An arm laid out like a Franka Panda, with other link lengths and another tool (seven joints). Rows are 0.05 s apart.
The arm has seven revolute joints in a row. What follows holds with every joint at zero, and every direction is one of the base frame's. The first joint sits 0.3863 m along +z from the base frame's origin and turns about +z. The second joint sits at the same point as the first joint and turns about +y. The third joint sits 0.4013 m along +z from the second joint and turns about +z. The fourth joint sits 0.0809 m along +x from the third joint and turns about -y. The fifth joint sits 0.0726 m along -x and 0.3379 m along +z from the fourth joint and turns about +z. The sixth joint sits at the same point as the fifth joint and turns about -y. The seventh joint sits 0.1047 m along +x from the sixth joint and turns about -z. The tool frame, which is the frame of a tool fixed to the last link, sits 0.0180 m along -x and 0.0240 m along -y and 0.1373 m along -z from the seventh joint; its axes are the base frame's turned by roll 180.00, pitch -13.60 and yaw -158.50 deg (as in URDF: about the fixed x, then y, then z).
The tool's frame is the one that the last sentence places.
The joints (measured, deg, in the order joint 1, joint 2, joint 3, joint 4, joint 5, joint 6, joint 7), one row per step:
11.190, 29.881, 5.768, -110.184, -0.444, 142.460, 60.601
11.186, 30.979, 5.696, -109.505, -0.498, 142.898, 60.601
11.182, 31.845, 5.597, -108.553, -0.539, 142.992, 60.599
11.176, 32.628, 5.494, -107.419, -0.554, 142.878, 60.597
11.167, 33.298, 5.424, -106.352, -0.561, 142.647, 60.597
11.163, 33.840, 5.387, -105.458, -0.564, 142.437, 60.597
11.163, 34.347, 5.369, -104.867, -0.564, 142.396, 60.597
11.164, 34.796, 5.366, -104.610, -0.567, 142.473, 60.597
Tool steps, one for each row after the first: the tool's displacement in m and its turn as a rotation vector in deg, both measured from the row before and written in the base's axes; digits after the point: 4 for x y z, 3 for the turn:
0.0044, 0.0003, -0.0072, 0.031, -0.013, -0.079
0.0054, 0.0002, -0.0036, 0.045, -0.173, -0.108
0.0061, 0.0003, -0.0019, 0.063, -0.226, -0.133
0.0054, 0.0004, -0.0012, 0.054, -0.155, -0.107
0.0044, 0.0005, -0.0008, 0.056, -0.131, -0.070
0.0029, 0.0005, -0.0021, 0.040, -0.034, -0.044
0.0012, 0.0003, -0.0034, 0.000, 0.118, -0.016

